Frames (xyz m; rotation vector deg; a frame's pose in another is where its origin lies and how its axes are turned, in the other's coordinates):
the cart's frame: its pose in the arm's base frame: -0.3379 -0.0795 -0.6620 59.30 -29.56 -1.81
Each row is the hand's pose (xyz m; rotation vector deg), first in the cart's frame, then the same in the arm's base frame.
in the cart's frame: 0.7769 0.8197 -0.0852 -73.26 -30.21 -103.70
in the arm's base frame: 0.2073 0.2121 0.2869 -6.73 11.24 -114.18
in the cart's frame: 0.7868 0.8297 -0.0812 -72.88 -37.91 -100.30
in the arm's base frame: 0.2122 0.2114 0.3007 -7.00 3.38 -115.72
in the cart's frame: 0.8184 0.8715 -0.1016 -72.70 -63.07 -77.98
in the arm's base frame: 0.2397 0.2415 0.3395 -10.23 -28.93 -111.94
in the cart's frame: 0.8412 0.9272 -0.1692 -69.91 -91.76 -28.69
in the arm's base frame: 0.2765 0.3194 0.3673 -18.58 -78.88 -87.00
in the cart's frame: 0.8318 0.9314 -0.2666 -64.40 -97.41 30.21
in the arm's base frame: 0.3085 0.4031 0.3278 -29.38 -113.21 -39.45
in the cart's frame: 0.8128 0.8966 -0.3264 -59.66 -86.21 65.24
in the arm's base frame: 0.3245 0.4385 0.2675 -34.87 -120.02 -3.09
